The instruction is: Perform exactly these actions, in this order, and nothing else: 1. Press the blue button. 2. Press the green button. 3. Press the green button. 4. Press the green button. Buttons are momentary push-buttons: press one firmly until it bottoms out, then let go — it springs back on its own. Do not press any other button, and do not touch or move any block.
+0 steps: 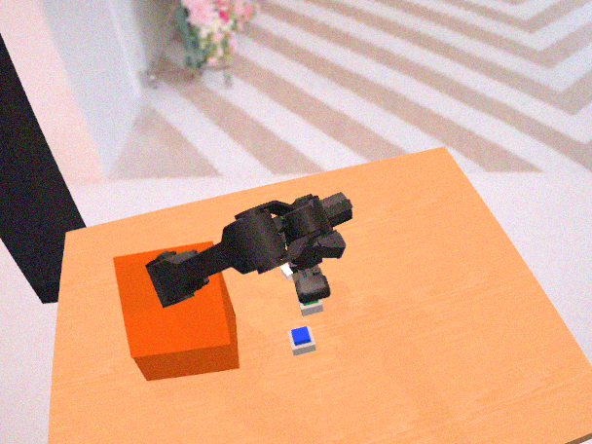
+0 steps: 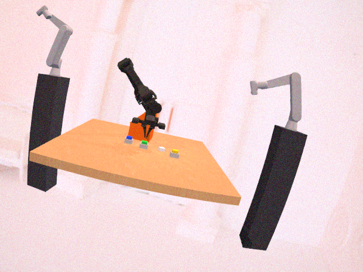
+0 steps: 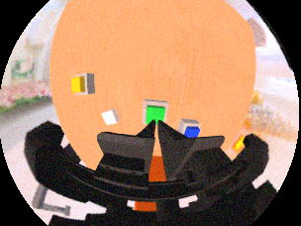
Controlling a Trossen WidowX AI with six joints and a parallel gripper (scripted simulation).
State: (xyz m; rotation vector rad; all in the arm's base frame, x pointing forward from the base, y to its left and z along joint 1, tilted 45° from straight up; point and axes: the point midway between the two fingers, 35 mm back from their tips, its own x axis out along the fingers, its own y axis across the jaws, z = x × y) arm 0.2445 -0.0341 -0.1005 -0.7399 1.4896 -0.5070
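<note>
Now: gripper tip 30 mm above the green button. The rest, counted from my gripper tip: yellow button 30 mm ahead, 180 mm to the left, 30 mm below; small white block 30 mm behind, 100 mm to the left, 50 mm below; blue button 30 mm behind, 100 mm to the right, 30 mm below.
</note>
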